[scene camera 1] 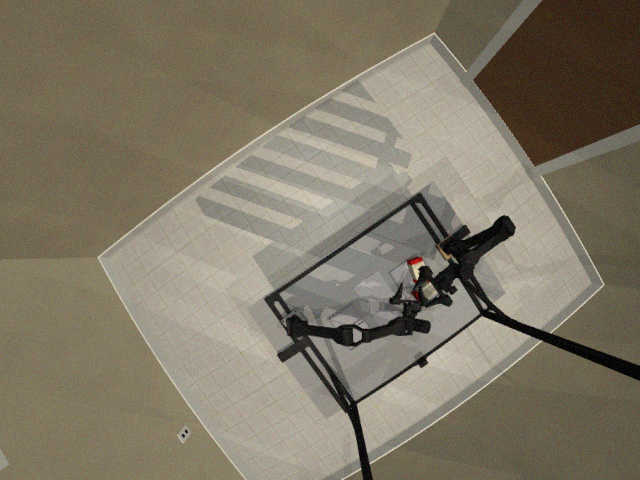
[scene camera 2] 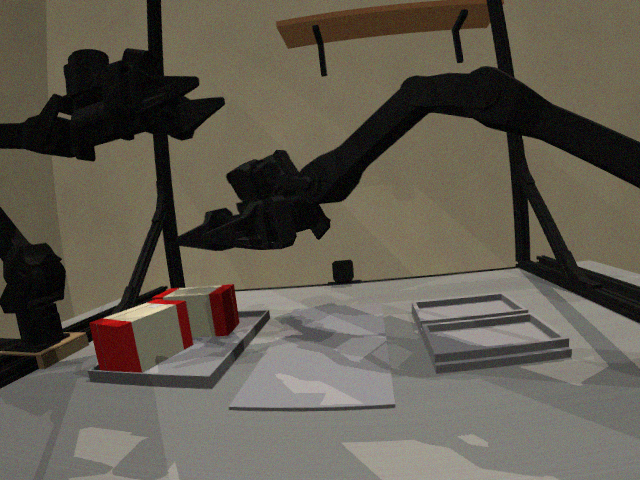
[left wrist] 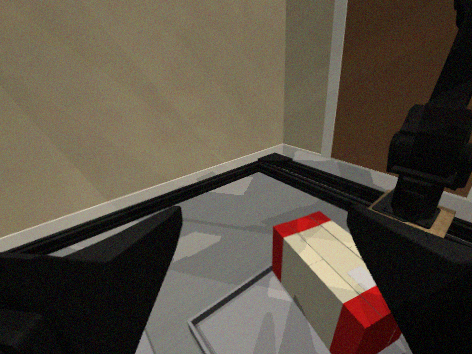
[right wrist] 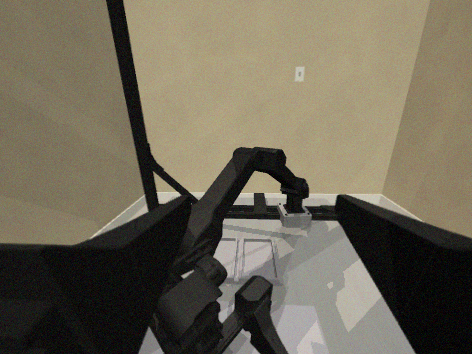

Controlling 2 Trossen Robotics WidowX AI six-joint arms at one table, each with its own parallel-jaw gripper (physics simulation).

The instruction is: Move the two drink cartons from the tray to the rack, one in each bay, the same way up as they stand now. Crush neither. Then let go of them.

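Frame: origin at the left arm's base, x ahead, y left, z up, level; centimetres.
Seen in the pictures: left gripper, between the fingertips: [scene camera 1: 411,283] [scene camera 2: 188,240] [left wrist: 264,214]; right gripper, between the fingertips: [scene camera 1: 419,298] [scene camera 2: 212,91] [right wrist: 262,201]; left arm's base, origin of its link: [scene camera 1: 294,322] [right wrist: 293,208]; right arm's base, origin of its link: [scene camera 1: 448,247] [scene camera 2: 43,341] [left wrist: 410,210].
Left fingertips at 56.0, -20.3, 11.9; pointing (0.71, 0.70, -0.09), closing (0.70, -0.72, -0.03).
Note:
Offsets run from my left fingertips to a thing's top centre, as dx, dy, dz. "*": to the spot under its first point.
Two cream cartons with red ends lie lengthwise on the tray @[+4.5, -6.4, -14.6] [scene camera 2: 155,380] [left wrist: 230,295]: a nearer carton @[+9.1, -0.9, -8.8] [scene camera 2: 160,330] [left wrist: 316,270] [scene camera 1: 415,268] and a farther carton @[* +3.4, -8.6, -11.3] [scene camera 2: 199,310], partly hidden behind it in scene camera 2. The rack @[-36.2, -1.7, -14.2] [scene camera 2: 501,356] [right wrist: 275,260] stands at the right in scene camera 2; both bays are empty. My left gripper [scene camera 2: 199,235] [left wrist: 264,214] is open and empty, above the tray side of the table; in its wrist view the right finger covers part of the nearer carton. My right gripper [scene camera 2: 210,91] [right wrist: 262,201] is open and empty, higher up.
A flat pale sheet [scene camera 2: 310,379] lies between tray and rack. My left arm passes above the table and hides part of the rack in the right wrist view. The two grippers are close together in scene camera 1. Black frame posts [scene camera 2: 168,206] rise at the table's corners.

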